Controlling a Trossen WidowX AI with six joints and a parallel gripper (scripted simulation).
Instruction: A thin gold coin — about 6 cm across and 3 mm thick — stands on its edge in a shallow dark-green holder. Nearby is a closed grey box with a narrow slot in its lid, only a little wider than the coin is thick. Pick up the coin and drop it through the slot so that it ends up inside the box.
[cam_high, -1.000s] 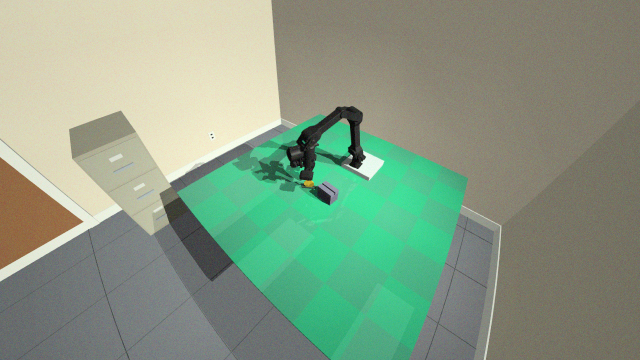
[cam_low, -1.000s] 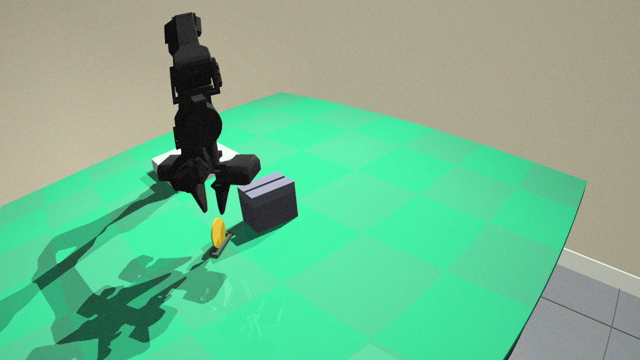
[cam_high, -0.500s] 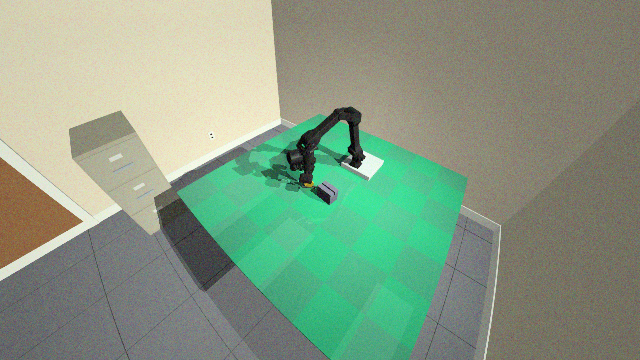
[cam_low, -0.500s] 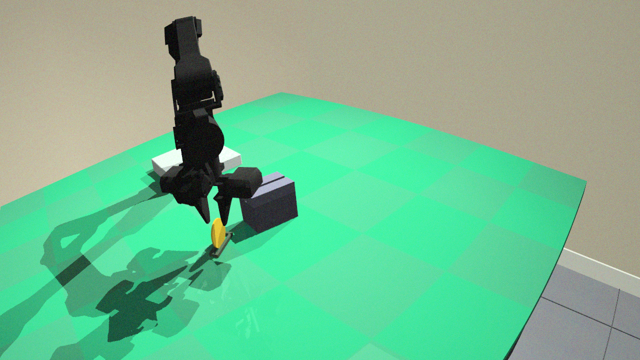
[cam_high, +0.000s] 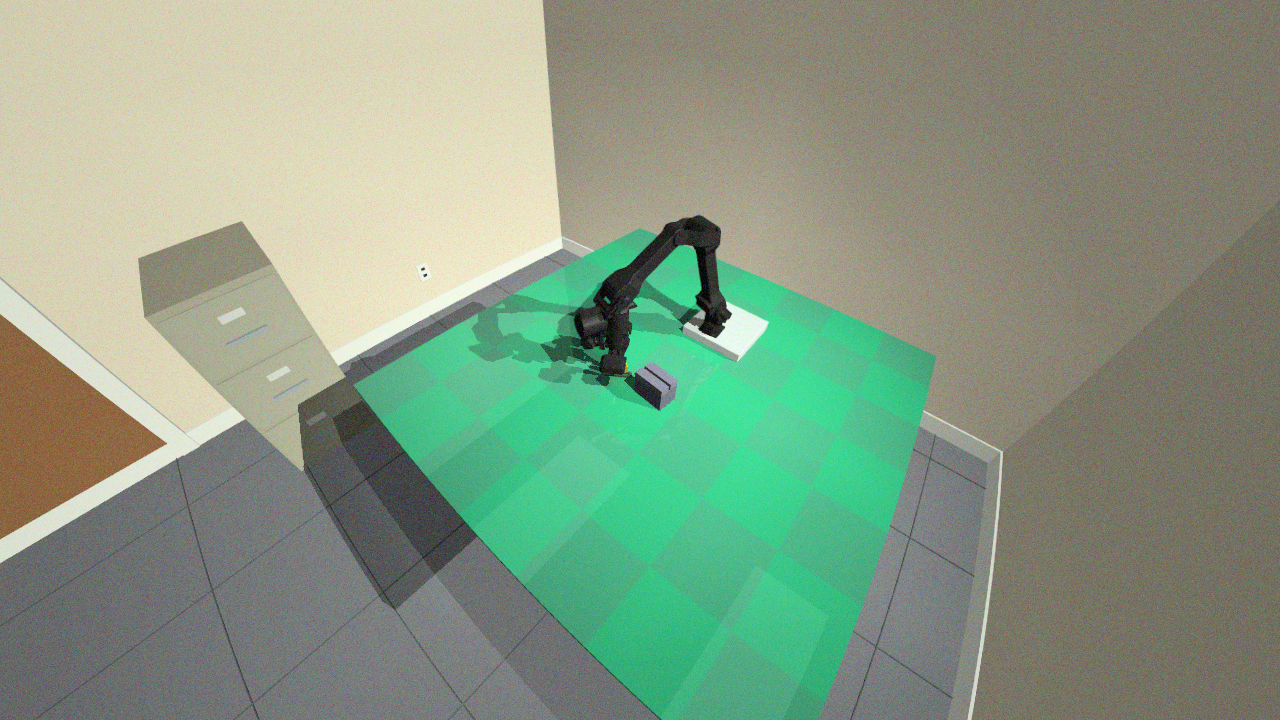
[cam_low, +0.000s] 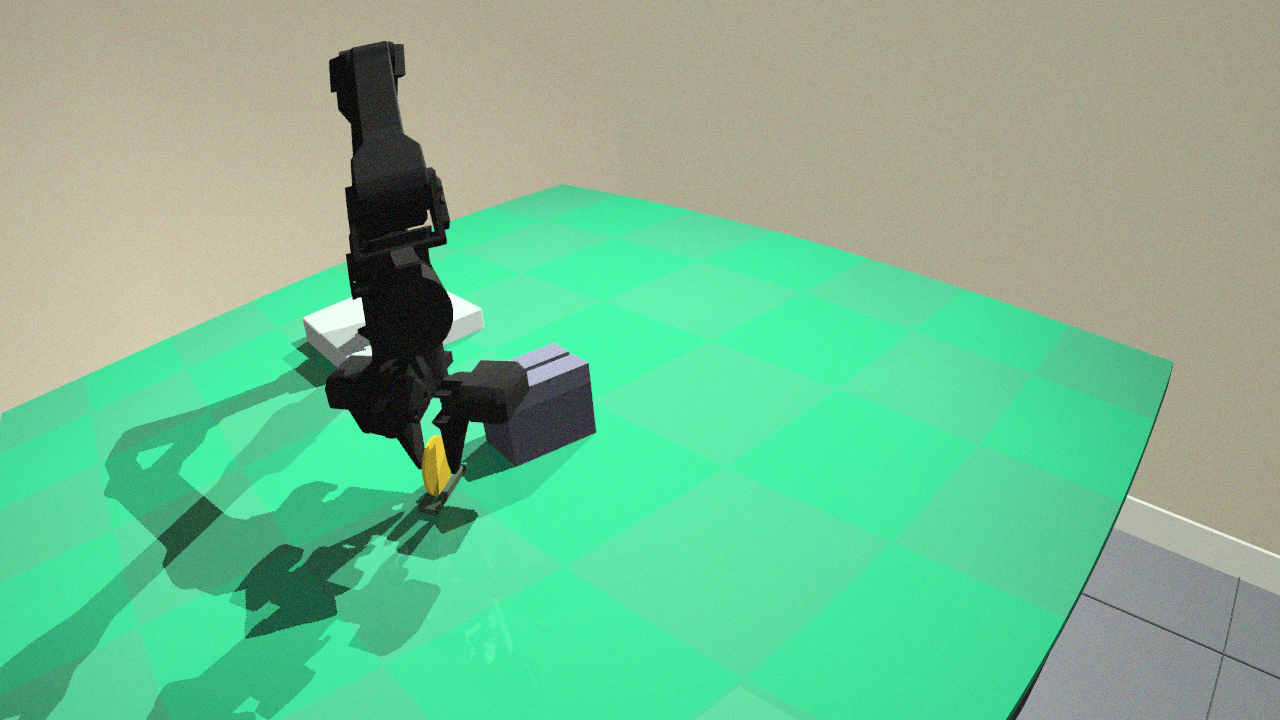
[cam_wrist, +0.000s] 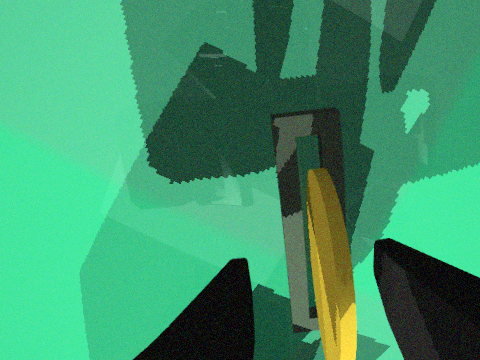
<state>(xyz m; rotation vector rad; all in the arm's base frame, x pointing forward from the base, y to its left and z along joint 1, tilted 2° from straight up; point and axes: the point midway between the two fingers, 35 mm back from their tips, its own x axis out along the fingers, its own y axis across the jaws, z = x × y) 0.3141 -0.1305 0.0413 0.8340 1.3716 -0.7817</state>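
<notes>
My gripper tip is now 10 mm past the coin.
</notes>
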